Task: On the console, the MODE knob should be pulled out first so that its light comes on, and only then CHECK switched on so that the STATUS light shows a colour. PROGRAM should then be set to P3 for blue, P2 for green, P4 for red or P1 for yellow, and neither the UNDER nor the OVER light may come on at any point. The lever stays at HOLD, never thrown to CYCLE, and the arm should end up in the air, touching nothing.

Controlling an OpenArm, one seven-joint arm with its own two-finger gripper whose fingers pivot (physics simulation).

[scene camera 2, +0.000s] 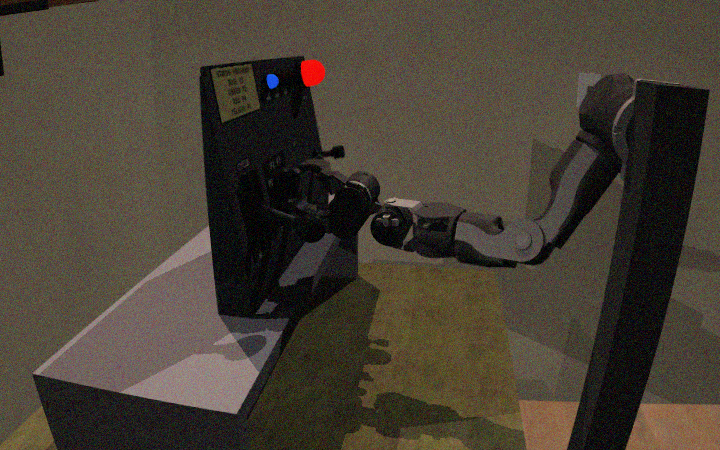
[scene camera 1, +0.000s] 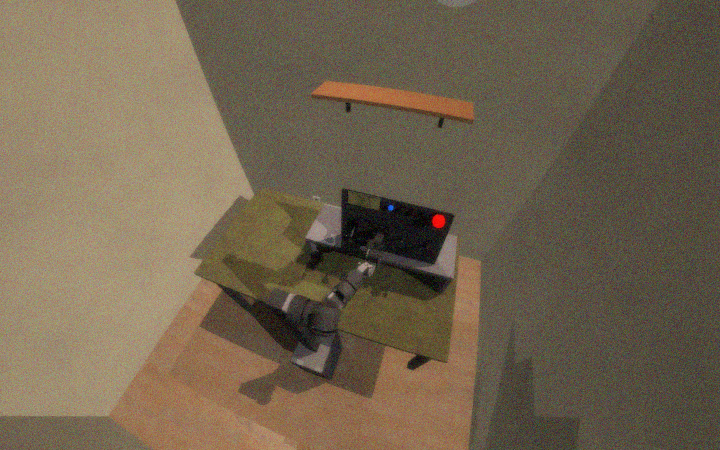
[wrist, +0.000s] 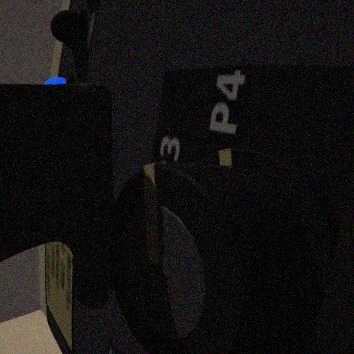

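The dark console (scene camera 1: 398, 233) (scene camera 2: 223, 148) stands tilted back. Its large light (scene camera 1: 438, 221) (scene camera 2: 312, 72) at the top right glows red. A small light (scene camera 1: 390, 208) (scene camera 2: 272, 81) (wrist: 55, 81) beside the yellow sheet glows blue. No other light looks lit. My gripper (scene camera 1: 373, 243) (scene camera 2: 298, 186) is shut on the PROGRAM knob (wrist: 182, 272). In the wrist view one finger is a dark block on the left; the other is lost in shadow. The knob's pale pointer line is by the partly covered 3, left of the P4 label (wrist: 227, 102). The lever's ball (scene camera 2: 310, 230) sticks out below the gripper; its setting is unclear.
A black knob on a stem (scene camera 2: 335, 152) sticks out beyond the gripper. The yellow sheet (scene camera 1: 363, 199) (scene camera 2: 236, 91) is at the console's top left. The console stands on a grey base (scene camera 1: 324, 225) (scene camera 2: 175, 366) on the green table (scene camera 1: 398, 323). A wooden shelf (scene camera 1: 392, 99) hangs on the wall.
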